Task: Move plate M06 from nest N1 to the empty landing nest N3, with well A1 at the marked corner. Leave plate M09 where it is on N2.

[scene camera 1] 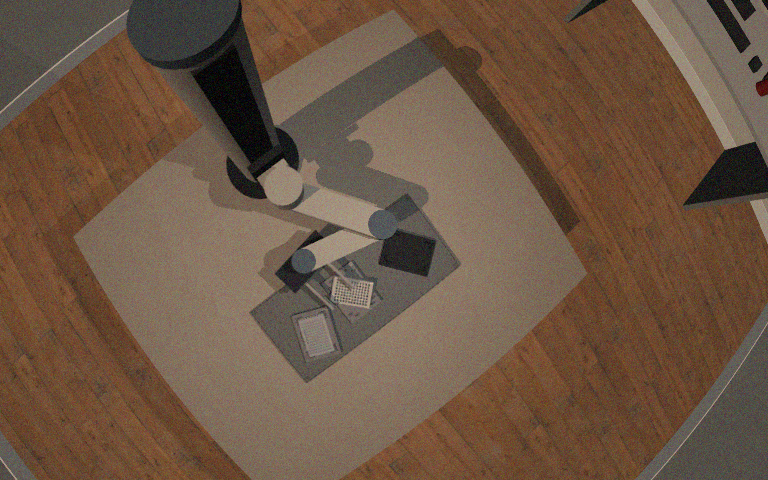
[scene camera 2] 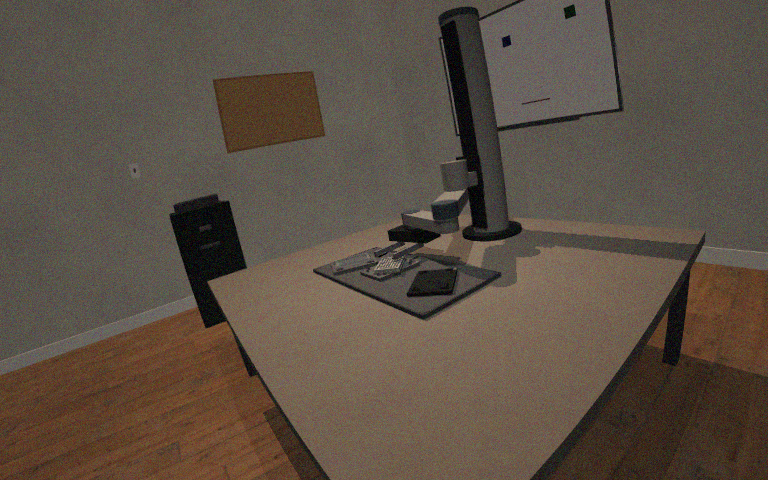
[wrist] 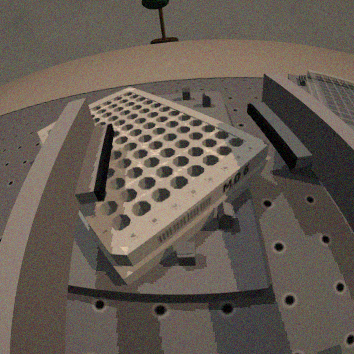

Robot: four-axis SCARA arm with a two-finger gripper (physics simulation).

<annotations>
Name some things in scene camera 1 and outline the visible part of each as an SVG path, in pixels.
The gripper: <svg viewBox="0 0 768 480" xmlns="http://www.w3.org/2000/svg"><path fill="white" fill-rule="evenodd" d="M328 263L341 277L340 281L349 289L355 287L331 263ZM315 230L275 272L275 275L294 293L305 284L333 310L335 304L326 295L323 297L307 282L319 268L302 274L298 273L291 263L292 256L297 250L323 239Z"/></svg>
A black-framed white well plate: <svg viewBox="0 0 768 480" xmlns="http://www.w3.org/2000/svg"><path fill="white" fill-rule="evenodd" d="M334 275L330 300L333 303L370 308L374 282L347 278L355 286L349 289L340 281L340 276Z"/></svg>
</annotations>
